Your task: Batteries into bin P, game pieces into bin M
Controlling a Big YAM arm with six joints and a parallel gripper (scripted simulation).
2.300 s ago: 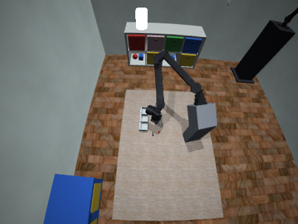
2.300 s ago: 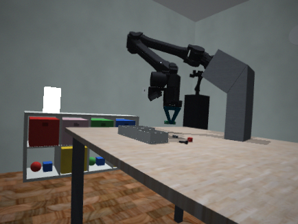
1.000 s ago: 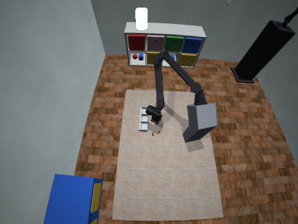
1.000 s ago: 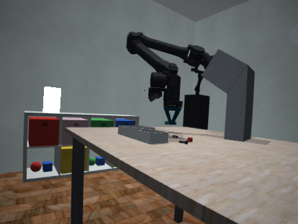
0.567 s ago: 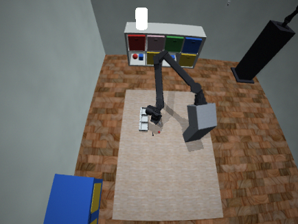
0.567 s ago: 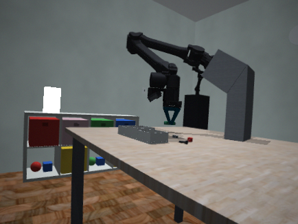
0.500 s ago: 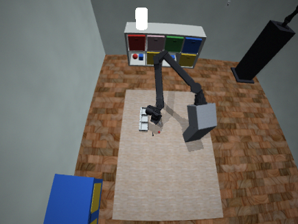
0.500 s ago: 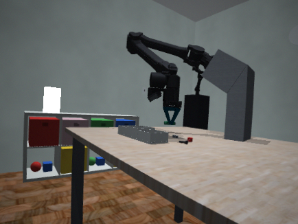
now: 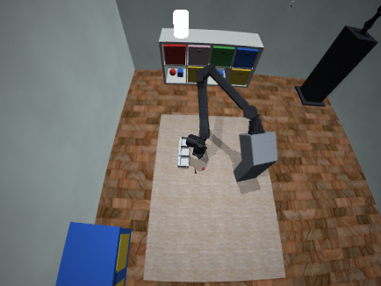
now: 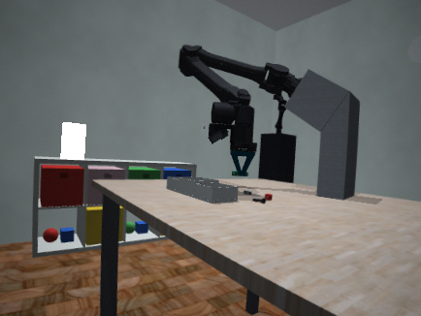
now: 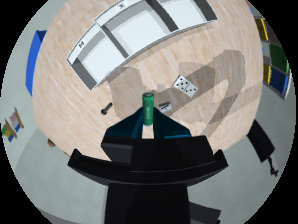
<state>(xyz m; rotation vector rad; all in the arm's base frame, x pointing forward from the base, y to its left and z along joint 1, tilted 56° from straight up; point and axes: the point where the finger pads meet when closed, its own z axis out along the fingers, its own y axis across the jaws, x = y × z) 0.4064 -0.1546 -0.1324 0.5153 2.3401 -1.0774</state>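
The white piece lies 30 mm behind my hand, 70 mm to the right of it and 60 mm below it. Round my hand: green piece right at my hand; black object 20 mm ahead, 110 mm to the left, 60 mm below; red game piece 40 mm behind, 80 mm to the left, 60 mm below.
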